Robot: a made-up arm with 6 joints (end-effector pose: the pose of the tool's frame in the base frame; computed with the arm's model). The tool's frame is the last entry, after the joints. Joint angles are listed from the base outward.
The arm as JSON. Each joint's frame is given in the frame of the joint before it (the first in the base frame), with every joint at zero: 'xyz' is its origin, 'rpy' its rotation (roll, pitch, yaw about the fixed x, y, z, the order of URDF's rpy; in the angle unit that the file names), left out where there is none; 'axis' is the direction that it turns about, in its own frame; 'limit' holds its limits. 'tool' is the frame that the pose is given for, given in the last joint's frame.
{
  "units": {
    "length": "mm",
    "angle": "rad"
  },
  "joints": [
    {
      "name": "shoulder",
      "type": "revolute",
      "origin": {
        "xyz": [
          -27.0,
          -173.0,
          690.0
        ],
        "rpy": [
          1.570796,
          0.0,
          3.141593
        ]
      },
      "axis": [
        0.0,
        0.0,
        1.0
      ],
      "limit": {
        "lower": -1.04,
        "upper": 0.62
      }
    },
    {
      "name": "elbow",
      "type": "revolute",
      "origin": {
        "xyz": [
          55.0,
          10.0,
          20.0
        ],
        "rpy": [
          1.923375,
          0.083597,
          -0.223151
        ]
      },
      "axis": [
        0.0,
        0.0,
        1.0
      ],
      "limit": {
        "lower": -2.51,
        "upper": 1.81
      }
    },
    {
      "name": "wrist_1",
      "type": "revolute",
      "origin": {
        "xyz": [
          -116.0,
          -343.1,
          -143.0
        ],
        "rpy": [
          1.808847,
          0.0,
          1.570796
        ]
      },
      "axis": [
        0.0,
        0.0,
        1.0
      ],
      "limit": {
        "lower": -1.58,
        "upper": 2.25
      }
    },
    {
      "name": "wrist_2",
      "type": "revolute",
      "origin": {
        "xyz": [
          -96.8,
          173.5,
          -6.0
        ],
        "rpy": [
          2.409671,
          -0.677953,
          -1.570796
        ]
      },
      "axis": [
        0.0,
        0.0,
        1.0
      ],
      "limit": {
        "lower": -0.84,
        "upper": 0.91
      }
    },
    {
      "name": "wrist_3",
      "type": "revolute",
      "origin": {
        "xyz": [
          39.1,
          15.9,
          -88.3
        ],
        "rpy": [
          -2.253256,
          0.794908,
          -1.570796
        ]
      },
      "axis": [
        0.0,
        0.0,
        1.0
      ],
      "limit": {
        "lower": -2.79,
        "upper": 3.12
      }
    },
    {
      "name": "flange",
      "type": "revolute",
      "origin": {
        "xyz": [
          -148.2,
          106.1,
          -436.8
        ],
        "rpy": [
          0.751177,
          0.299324,
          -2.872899
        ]
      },
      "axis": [
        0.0,
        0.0,
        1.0
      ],
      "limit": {
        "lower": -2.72,
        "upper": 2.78
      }
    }
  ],
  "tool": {
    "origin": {
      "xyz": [
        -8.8,
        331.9,
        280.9
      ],
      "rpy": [
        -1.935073,
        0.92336,
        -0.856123
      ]
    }
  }
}
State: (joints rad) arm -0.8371 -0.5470 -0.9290 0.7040 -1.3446 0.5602
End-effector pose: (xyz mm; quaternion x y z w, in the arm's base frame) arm -97.5 -198.3 721.6 0.7824 -0.0166 0.3260 0.5303
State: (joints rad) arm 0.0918 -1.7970 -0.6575 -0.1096 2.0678 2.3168
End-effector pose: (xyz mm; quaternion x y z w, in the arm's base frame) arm 545.5 316.0 440.8 -0.1513 0.8918 -0.3845 0.1844
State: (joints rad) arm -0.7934 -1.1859 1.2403 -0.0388 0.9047 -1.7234
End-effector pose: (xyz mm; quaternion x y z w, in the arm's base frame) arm -96.3 449.4 1393.0 -0.6384 0.0305 -0.0939 0.7634
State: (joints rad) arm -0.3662 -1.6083 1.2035 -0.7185 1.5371 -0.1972
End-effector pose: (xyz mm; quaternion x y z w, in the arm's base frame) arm 157.4 183.5 826.5 0.9217 0.3682 0.0603 0.1064
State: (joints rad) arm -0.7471 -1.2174 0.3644 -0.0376 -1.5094 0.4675
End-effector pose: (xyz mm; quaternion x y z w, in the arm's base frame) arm 190.1 -351.3 961.5 0.0798 -0.1501 0.2385 0.9562
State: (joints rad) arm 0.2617 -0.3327 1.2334 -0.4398 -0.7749 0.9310
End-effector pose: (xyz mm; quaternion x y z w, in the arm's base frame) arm 177.8 -730.8 927.2 -0.6620 -0.3014 0.0037 0.6862
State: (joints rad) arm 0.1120 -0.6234 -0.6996 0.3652 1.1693 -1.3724
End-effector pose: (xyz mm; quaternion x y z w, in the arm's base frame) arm 676.7 -492.9 938.7 0.2190 0.5041 0.4406 0.7098
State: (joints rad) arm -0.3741 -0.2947 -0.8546 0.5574 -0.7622 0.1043
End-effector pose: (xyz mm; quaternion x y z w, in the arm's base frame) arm 76.5 -326.5 592.2 0.7557 -0.0986 0.2492 0.5976
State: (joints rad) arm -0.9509 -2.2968 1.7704 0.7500 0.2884 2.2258
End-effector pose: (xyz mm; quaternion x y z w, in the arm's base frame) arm 273.7 814.2 824.6 -0.2096 0.5131 -0.5777 0.5993
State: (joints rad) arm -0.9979 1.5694 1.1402 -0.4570 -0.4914 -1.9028
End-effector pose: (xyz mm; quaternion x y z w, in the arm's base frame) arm -863.4 -259.1 -322.7 0.7915 -0.4684 -0.1303 0.3704
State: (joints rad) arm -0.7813 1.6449 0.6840 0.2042 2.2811 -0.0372
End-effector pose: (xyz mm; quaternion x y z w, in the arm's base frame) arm -318.1 -159.7 501.5 -0.5391 0.3862 -0.4531 0.5957
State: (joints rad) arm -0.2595 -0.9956 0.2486 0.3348 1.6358 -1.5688
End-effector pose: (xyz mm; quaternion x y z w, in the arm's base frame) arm 277.8 203.5 1311.0 -0.5418 0.3027 0.3151 0.7180
